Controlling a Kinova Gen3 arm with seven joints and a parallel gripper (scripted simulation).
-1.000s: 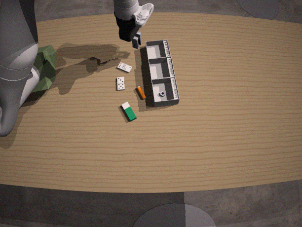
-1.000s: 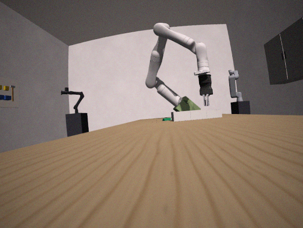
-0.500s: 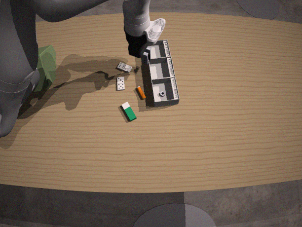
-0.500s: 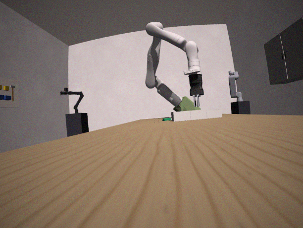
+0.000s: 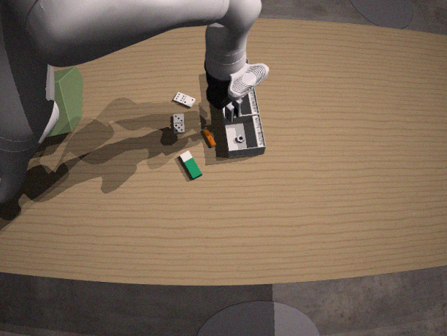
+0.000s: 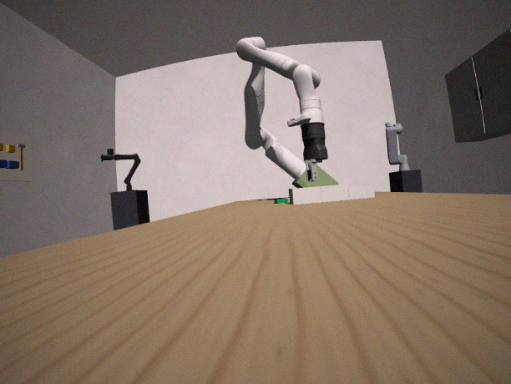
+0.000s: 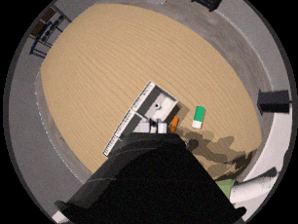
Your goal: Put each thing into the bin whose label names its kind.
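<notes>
Right now the green block is 110 mm behind my hand, 80 mm below it and 70 mm to the right of it. The rest, counted from my hand: orange battery 80 mm below, 60 mm behind, 20 mm to the right.
</notes>
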